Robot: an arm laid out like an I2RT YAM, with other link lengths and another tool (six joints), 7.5 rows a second.
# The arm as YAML. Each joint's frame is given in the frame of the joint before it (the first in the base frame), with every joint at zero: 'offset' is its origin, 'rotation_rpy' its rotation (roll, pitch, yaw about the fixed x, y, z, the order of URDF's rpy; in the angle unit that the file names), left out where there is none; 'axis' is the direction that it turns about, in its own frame. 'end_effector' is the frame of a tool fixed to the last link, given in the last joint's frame.
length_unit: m
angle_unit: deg
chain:
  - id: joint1
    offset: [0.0, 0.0, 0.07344]
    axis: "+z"
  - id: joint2
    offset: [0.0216, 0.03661, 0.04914]
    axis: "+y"
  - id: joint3
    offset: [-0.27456, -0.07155, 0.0]
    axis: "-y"
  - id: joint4
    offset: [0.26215, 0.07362, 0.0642]
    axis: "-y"
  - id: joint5
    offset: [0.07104, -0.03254, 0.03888]
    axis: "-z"
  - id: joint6
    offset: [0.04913, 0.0, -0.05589]
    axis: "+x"
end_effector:
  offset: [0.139, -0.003, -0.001]
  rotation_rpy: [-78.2, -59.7, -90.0]
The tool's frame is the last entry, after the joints.
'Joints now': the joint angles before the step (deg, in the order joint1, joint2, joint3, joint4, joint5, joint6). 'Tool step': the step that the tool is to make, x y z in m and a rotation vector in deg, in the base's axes. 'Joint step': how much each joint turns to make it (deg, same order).
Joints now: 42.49 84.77 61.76 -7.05 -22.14 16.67
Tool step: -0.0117 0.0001 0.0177 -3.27 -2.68 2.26
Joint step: 1.64 -1.36 4.12 -7.32 1.64 -4.23
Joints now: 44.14 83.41 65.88 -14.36 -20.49 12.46
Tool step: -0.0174 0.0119 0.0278 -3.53 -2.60 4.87
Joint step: 2.86 1.13 8.75 -10.06 0.68 -5.03
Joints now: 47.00 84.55 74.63 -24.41 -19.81 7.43
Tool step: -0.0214 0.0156 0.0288 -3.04 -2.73 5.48
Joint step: 3.61 2.36 9.89 -9.57 0.82 -4.66
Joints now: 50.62 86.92 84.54 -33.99 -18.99 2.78
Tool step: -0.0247 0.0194 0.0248 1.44 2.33 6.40
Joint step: 1.90 2.95 7.86 -5.43 -5.24 -0.54
